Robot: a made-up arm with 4 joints. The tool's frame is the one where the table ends. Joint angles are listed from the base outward.
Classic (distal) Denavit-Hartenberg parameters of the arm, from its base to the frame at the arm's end. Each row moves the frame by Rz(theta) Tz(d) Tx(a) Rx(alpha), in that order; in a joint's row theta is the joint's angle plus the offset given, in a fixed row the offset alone. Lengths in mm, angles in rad.
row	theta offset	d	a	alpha
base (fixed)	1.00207	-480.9	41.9	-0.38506
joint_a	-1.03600	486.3	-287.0	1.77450
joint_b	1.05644	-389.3	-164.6	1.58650
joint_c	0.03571	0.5	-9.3	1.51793
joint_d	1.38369	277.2	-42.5	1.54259
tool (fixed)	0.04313	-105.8	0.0	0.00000
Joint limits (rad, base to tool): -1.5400..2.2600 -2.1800..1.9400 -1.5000..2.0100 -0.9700..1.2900
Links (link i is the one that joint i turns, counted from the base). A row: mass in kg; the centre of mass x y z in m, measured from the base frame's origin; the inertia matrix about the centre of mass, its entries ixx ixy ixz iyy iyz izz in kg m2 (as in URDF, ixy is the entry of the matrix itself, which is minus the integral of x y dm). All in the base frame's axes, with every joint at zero. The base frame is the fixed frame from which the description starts. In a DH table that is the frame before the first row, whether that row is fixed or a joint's. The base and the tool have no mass.
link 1: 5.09; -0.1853 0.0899 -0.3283; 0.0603 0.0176 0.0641 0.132 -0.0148 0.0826
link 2: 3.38; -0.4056 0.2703 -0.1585; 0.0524 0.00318 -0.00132 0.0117 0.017 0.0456
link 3: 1.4; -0.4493 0.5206 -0.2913; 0.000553 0.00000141 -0.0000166 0.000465 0 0.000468
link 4: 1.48; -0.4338 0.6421 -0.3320; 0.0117 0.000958 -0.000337 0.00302 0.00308 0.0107
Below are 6 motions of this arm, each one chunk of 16 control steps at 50 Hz.
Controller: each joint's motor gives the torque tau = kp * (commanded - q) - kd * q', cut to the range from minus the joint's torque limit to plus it. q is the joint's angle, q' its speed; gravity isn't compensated. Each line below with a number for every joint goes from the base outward.
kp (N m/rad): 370 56 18 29
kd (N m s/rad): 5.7 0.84 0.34 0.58
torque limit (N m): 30 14 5.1 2.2
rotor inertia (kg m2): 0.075 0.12 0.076 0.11
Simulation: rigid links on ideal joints. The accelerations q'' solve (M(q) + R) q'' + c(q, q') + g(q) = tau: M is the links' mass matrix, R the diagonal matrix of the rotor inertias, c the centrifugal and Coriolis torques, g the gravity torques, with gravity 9.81 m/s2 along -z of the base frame. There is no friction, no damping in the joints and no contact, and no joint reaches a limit. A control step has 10 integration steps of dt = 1/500 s. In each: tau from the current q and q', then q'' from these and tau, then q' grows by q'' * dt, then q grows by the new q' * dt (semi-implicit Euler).
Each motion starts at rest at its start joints. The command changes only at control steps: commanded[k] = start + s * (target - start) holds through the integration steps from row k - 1 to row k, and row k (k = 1, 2, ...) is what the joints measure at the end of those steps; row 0 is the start. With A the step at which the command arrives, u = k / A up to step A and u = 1 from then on. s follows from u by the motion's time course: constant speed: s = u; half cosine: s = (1 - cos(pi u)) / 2; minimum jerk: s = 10 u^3 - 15 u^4 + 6 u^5; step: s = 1 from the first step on.
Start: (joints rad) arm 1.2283 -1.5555 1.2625 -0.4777
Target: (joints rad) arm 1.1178 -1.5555 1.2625 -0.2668
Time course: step
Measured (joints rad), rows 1 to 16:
1: 1.2226 -1.5504 1.2626 -0.4751
2: 1.2065 -1.5372 1.2627 -0.4679
3: 1.1811 -1.5179 1.2627 -0.4558
4: 1.1493 -1.4954 1.2624 -0.4386
5: 1.1143 -1.4725 1.2619 -0.4156
6: 1.0796 -1.4521 1.2617 -0.3865
7: 1.0479 -1.4364 1.2620 -0.3513
8: 1.0210 -1.4268 1.2632 -0.3125
9: 0.9987 -1.4241 1.2652 -0.2742
10: 0.9811 -1.4280 1.2678 -0.2400
11: 0.9681 -1.4378 1.2711 -0.2129
12: 0.9599 -1.4520 1.2748 -0.1943
13: 0.9564 -1.4688 1.2789 -0.1846
14: 0.9577 -1.4862 1.2830 -0.1837
15: 0.9637 -1.5024 1.2870 -0.1914
16: 0.9744 -1.5158 1.2906 -0.2066

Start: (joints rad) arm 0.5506 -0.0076 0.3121 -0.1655
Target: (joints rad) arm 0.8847 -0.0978 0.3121 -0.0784
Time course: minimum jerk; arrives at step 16
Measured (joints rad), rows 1 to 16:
1: 0.5499 -0.0065 0.3085 -0.1654
2: 0.5484 -0.0033 0.2991 -0.1650
3: 0.5470 0.0022 0.2852 -0.1644
4: 0.5473 0.0108 0.2686 -0.1637
5: 0.5509 0.0226 0.2514 -0.1629
6: 0.5599 0.0377 0.2354 -0.1616
7: 0.5746 0.0539 0.2219 -0.1597
8: 0.5948 0.0682 0.2114 -0.1565
9: 0.6198 0.0776 0.2040 -0.1518
10: 0.6493 0.0801 0.2001 -0.1452
11: 0.6830 0.0747 0.1994 -0.1367
12: 0.7207 0.0616 0.2017 -0.1266
13: 0.7625 0.0420 0.2067 -0.1154
14: 0.8078 0.0172 0.2135 -0.1035
15: 0.8532 -0.0141 0.2199 -0.0912
16: 0.8949 -0.0520 0.2235 -0.0787

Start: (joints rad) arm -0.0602 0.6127 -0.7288 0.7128
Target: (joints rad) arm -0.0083 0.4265 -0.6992 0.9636
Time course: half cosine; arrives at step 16
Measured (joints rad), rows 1 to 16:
1: -0.0605 0.6102 -0.7304 0.7127
2: -0.0612 0.6035 -0.7347 0.7126
3: -0.0617 0.5936 -0.7411 0.7137
4: -0.0615 0.5812 -0.7487 0.7168
5: -0.0603 0.5673 -0.7568 0.7232
6: -0.0576 0.5523 -0.7646 0.7339
7: -0.0534 0.5365 -0.7713 0.7494
8: -0.0476 0.5198 -0.7764 0.7702
9: -0.0406 0.5022 -0.7796 0.7960
10: -0.0327 0.4833 -0.7808 0.8260
11: -0.0243 0.4630 -0.7798 0.8592
12: -0.0158 0.4415 -0.7770 0.8941
13: -0.0077 0.4191 -0.7725 0.9286
14: -0.0003 0.3966 -0.7667 0.9611
15: 0.0062 0.3750 -0.7599 0.9894
16: 0.0116 0.3556 -0.7527 1.0119

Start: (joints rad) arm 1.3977 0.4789 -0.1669 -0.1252
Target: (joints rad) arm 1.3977 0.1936 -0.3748 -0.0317
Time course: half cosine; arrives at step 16
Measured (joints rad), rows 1 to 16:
1: 1.3958 0.4773 -0.1699 -0.1248
2: 1.3907 0.4733 -0.1780 -0.1237
3: 1.3834 0.4674 -0.1908 -0.1218
4: 1.3747 0.4601 -0.2076 -0.1192
5: 1.3657 0.4516 -0.2278 -0.1157
6: 1.3571 0.4419 -0.2508 -0.1115
7: 1.3496 0.4308 -0.2756 -0.1063
8: 1.3438 0.4177 -0.3018 -0.1003
9: 1.3400 0.4021 -0.3285 -0.0933
10: 1.3383 0.3837 -0.3552 -0.0854
11: 1.3386 0.3621 -0.3811 -0.0769
12: 1.3407 0.3375 -0.4056 -0.0677
13: 1.3446 0.3106 -0.4281 -0.0582
14: 1.3499 0.2822 -0.4478 -0.0486
15: 1.3563 0.2538 -0.4642 -0.0393
16: 1.3635 0.2271 -0.4766 -0.0307

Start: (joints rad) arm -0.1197 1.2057 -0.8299 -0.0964
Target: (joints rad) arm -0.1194 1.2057 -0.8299 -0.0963
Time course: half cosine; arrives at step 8
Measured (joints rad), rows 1 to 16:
1: -0.1201 1.2007 -0.8305 -0.0962
2: -0.1211 1.1876 -0.8321 -0.0956
3: -0.1222 1.1682 -0.8347 -0.0944
4: -0.1228 1.1446 -0.8381 -0.0926
5: -0.1225 1.1194 -0.8421 -0.0899
6: -0.1209 1.0947 -0.8465 -0.0864
7: -0.1181 1.0726 -0.8509 -0.0823
8: -0.1140 1.0544 -0.8551 -0.0776
9: -0.1091 1.0411 -0.8586 -0.0728
10: -0.1039 1.0328 -0.8613 -0.0681
11: -0.0990 1.0294 -0.8632 -0.0638
12: -0.0952 1.0302 -0.8641 -0.0605
13: -0.0929 1.0346 -0.8641 -0.0582
14: -0.0924 1.0418 -0.8633 -0.0573
15: -0.0938 1.0509 -0.8618 -0.0578
16: -0.0969 1.0614 -0.8596 -0.0596

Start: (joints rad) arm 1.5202 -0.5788 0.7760 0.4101
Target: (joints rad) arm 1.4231 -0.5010 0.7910 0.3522
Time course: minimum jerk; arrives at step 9
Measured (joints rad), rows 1 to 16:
1: 1.5189 -0.5744 0.7743 0.4095
2: 1.5150 -0.5626 0.7697 0.4076
3: 1.5081 -0.5449 0.7625 0.4042
4: 1.4978 -0.5226 0.7528 0.3988
5: 1.4833 -0.4975 0.7409 0.3912
6: 1.4646 -0.4711 0.7276 0.3810
7: 1.4421 -0.4450 0.7137 0.3686
8: 1.4169 -0.4205 0.7003 0.3545
9: 1.3910 -0.3985 0.6890 0.3396
10: 1.3664 -0.3795 0.6811 0.3249
11: 1.3449 -0.3639 0.6778 0.3114
12: 1.3270 -0.3526 0.6791 0.3002
13: 1.3126 -0.3465 0.6849 0.2919
14: 1.3017 -0.3458 0.6943 0.2873
15: 1.2943 -0.3503 0.7067 0.2863
16: 1.2904 -0.3590 0.7213 0.2888

